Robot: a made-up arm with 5 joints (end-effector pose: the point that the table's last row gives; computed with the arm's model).
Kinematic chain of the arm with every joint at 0, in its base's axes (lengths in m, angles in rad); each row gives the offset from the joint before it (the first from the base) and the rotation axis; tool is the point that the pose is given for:
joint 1: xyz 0 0 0.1 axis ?
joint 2: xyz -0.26 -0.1 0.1 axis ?
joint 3: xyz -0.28 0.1 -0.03 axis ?
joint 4: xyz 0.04 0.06 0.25 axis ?
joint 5: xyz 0.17 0 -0.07 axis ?
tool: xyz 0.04 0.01 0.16
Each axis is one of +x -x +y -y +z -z.
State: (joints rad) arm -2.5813 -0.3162 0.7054 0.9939 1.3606
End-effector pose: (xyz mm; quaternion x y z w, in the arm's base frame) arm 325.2 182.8 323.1 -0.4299 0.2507 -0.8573 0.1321
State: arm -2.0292 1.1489 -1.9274 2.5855 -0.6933
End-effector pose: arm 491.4 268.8 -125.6 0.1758 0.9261 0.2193 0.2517
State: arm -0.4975 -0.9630 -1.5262 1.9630 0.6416
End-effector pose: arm -848.6 -186.4 193.4 0.4595 -0.3959 -0.6711 0.4263
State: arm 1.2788 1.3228 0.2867 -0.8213 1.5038
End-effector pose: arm -146.1 -93.9 379.5 0.2999 -0.5309 0.2330 0.7576
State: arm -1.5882 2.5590 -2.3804 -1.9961 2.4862
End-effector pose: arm -74.4 -131.9 123.6 -0.3303 0.1310 -0.0438 0.9337
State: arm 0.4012 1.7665 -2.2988 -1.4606 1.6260
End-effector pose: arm -128.3 289.5 52.6 -0.6052 -0.3954 0.6680 0.1766
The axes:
joint 1: +z
joint 2: -z
joint 3: +y
joint 4: -z
joint 5: -y

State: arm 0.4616 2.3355 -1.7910 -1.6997 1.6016
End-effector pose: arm 119.7 218.2 151.3 -0.5698 -0.3306 0.5095 0.5536
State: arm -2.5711 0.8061 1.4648 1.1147 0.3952
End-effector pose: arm 85.8 208.6 93.9 -0.4794 -0.3702 0.6879 0.3998
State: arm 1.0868 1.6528 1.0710 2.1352 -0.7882
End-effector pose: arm -179.0 -312.3 400.5 -0.0106 0.4056 -0.9133 0.0348
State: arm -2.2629 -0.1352 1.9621 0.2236 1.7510
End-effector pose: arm 296.4 278.3 53.4 0.0396 0.1444 -0.8487 0.5073
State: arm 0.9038 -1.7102 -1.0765 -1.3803 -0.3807
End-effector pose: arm 151.9 -892.9 389.8 -0.1433 0.4778 -0.8237 0.2696
